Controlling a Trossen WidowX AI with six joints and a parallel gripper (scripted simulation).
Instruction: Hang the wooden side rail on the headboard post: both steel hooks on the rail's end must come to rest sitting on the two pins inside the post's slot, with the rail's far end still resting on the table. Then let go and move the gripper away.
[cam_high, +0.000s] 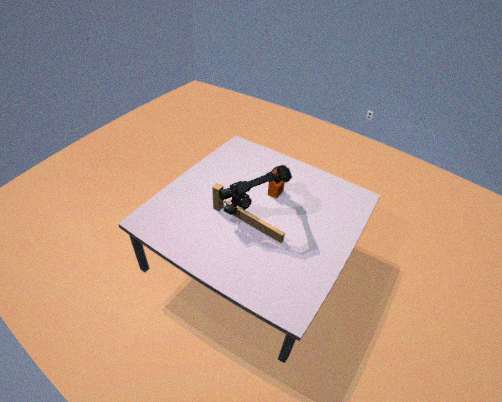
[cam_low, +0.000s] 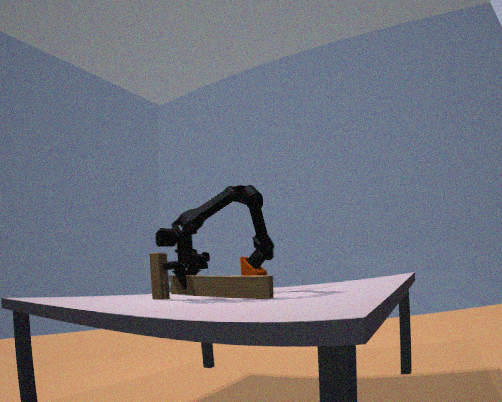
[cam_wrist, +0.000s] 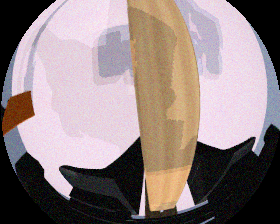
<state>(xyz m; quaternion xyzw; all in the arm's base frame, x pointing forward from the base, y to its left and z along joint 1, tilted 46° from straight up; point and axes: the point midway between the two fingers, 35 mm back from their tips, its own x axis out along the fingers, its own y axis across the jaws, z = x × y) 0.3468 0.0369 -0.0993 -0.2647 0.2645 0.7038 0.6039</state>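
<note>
The headboard post is 14 cm to the right of my gripper tip, 4 cm above it and 1 cm ahead of it.
</note>
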